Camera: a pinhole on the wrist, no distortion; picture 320 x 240 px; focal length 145.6 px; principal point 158.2 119.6 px. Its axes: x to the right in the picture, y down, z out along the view. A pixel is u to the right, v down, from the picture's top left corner.
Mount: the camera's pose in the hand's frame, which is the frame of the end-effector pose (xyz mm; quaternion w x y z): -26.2 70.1 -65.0 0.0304 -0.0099 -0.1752 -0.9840
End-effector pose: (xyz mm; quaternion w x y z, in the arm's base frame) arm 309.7 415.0 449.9 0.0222 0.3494 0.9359 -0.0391
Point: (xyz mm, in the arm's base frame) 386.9 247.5 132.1
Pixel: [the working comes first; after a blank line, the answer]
In the camera's frame: 138.3 248.4 328.0

219.6 229.9
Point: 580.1 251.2 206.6
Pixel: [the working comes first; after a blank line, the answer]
In the camera's frame: 277.4 97.1 302.6

291.7 166.3
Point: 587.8 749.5 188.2
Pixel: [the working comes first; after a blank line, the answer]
In the camera's frame: -64.7 -248.6 412.9

135.4 31.9
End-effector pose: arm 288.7 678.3 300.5 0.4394 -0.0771 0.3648 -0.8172
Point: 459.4 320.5 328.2
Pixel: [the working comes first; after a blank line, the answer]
In the camera's frame: -192.6 -6.5 381.9

84.8 117.1
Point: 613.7 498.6 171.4
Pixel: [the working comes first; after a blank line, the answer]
In the camera's frame: -5.0 -202.1 300.1

155.8 21.6
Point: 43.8 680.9 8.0
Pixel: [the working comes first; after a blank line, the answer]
In the camera's frame: -233.6 -37.5 -252.5

behind the camera
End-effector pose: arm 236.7 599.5 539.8 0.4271 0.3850 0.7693 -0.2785
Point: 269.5 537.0 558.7
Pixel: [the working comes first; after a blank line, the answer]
In the camera's frame: 31.5 113.1 83.0

outside the picture
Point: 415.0 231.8 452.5
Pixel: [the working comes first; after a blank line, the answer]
In the camera's frame: 108.7 262.0 395.2

198.3 216.1
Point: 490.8 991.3 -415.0
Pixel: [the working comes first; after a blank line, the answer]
In the camera's frame: -924.5 -248.0 482.0

outside the picture
